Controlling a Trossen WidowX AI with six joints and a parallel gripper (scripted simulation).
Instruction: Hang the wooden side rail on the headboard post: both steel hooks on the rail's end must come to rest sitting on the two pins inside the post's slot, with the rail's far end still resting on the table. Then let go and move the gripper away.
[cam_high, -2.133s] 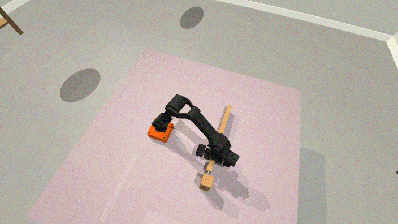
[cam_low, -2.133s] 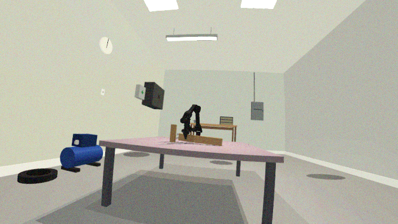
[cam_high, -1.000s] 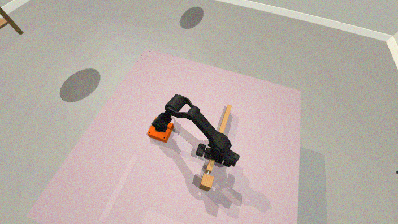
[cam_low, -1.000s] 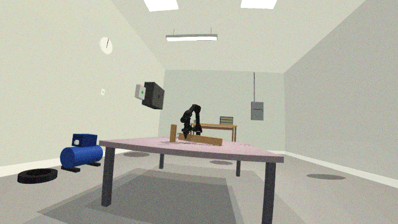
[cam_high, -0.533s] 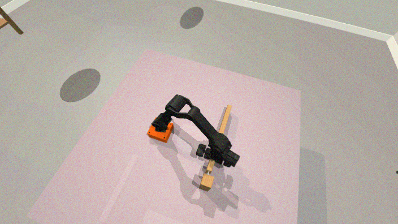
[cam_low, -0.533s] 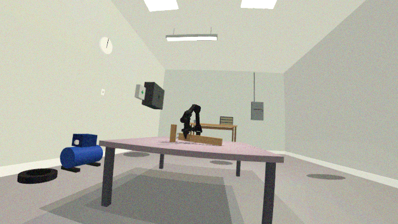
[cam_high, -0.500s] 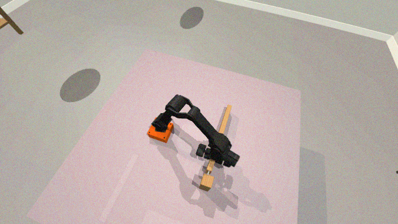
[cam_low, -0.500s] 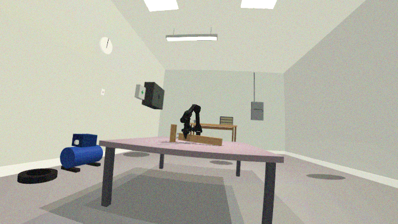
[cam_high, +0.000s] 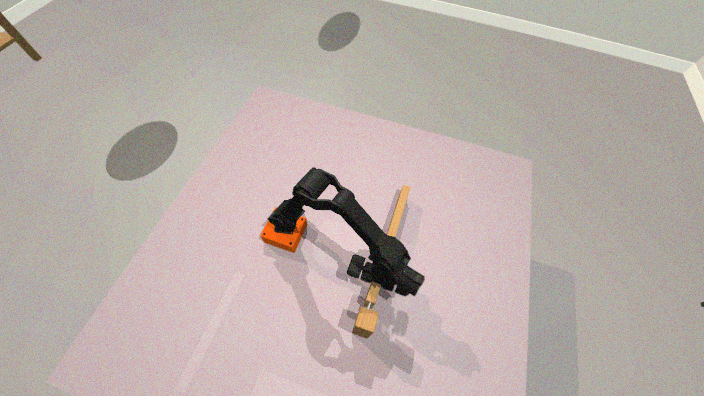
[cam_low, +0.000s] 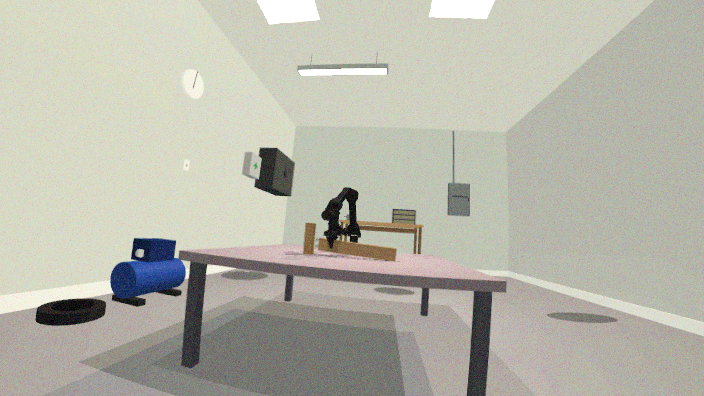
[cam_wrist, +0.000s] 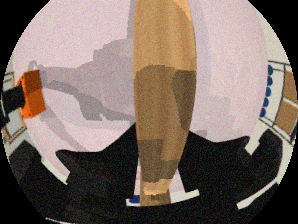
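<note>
Right now my gripper tip is 30 mm past the headboard post, 130 mm to the left of it and 40 mm below it.
</note>
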